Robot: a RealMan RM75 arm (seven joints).
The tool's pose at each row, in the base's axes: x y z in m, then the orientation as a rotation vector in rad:
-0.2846 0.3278 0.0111 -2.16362 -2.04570 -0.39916
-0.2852 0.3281 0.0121 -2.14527 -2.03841 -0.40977
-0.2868 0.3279 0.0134 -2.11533 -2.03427 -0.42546
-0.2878 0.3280 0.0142 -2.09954 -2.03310 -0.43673
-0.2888 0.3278 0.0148 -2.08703 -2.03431 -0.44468
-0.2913 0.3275 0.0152 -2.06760 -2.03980 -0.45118
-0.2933 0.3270 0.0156 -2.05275 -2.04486 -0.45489
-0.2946 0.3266 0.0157 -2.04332 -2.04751 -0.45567
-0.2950 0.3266 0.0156 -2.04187 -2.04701 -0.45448
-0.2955 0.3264 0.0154 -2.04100 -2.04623 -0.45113
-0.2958 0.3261 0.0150 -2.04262 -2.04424 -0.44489
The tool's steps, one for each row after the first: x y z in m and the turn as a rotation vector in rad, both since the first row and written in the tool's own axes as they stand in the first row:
0.0005 -0.0005 -0.0009 0.00688 0.01792 -0.00319
0.0007 -0.0020 -0.0024 0.01585 0.04272 -0.01282
0.0009 -0.0029 -0.0032 0.01843 0.05645 -0.01874
0.0009 -0.0039 -0.0039 0.02014 0.06587 -0.02462
0.0006 -0.0063 -0.0047 0.02462 0.07639 -0.03549
0.0001 -0.0082 -0.0054 0.02837 0.08348 -0.04425
-0.0003 -0.0095 -0.0057 0.03183 0.08763 -0.04942
-0.0003 -0.0099 -0.0056 0.03345 0.08822 -0.04963
-0.0006 -0.0104 -0.0056 0.03610 0.08780 -0.04931
-0.0010 -0.0107 -0.0053 0.03956 0.08550 -0.04716

